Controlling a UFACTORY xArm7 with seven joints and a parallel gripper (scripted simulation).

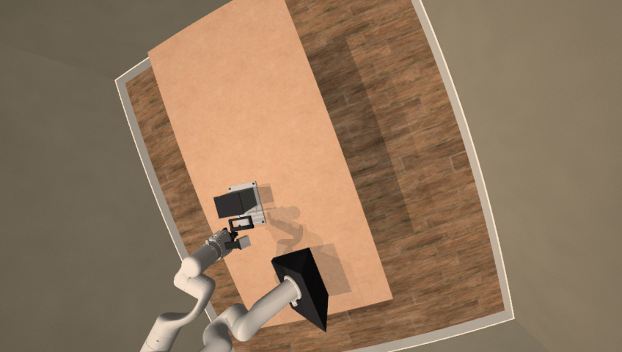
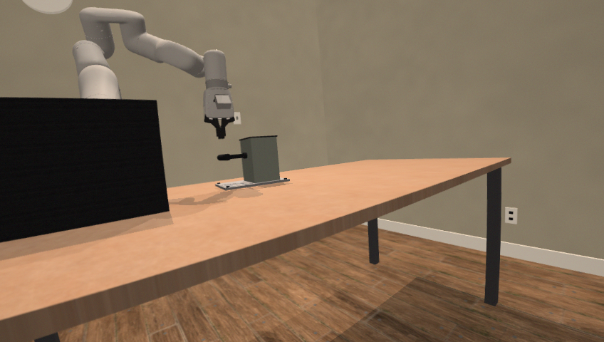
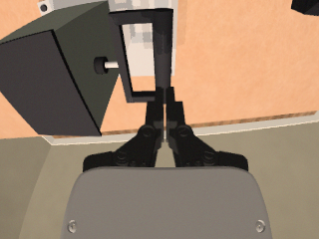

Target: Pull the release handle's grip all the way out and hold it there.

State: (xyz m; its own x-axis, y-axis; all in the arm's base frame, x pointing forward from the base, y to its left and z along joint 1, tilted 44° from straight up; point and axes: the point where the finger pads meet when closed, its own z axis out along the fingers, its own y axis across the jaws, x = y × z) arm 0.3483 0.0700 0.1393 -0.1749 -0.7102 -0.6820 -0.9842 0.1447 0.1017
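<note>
My gripper is now 19 cm above the grey base plate, 9 cm short of it and 2 cm to the left of it.
</note>
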